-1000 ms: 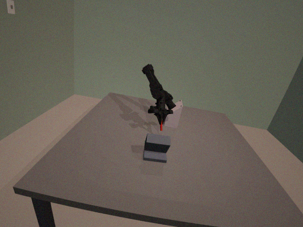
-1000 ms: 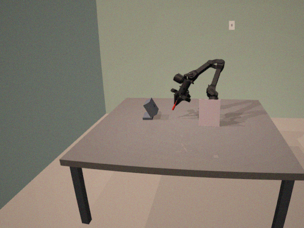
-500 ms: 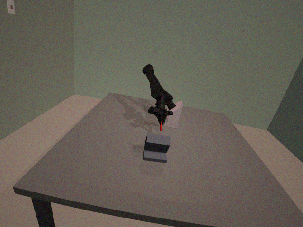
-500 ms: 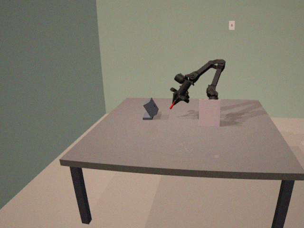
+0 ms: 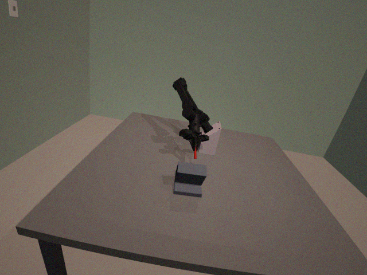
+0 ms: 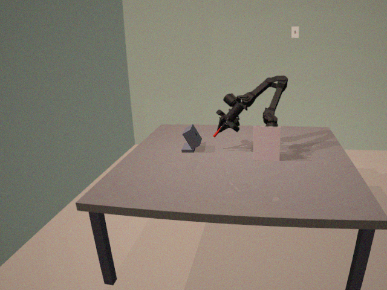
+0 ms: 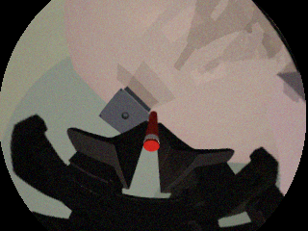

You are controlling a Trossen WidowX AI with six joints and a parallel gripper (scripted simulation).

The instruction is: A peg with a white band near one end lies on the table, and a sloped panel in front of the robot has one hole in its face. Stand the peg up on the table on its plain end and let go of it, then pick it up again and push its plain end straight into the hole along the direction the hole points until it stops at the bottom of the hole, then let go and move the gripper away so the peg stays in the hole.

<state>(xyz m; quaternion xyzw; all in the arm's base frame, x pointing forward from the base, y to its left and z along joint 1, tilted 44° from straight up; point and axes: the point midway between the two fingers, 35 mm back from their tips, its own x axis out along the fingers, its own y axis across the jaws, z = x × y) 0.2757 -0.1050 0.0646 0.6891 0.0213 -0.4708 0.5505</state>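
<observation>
Right now my gripper tip is 16 cm short of the blue-grey sloped panel, 3 cm to the left of it and 4 cm above it. Also, from my gripper tip: red peg: 1 cm behind, 1 cm above.
</observation>
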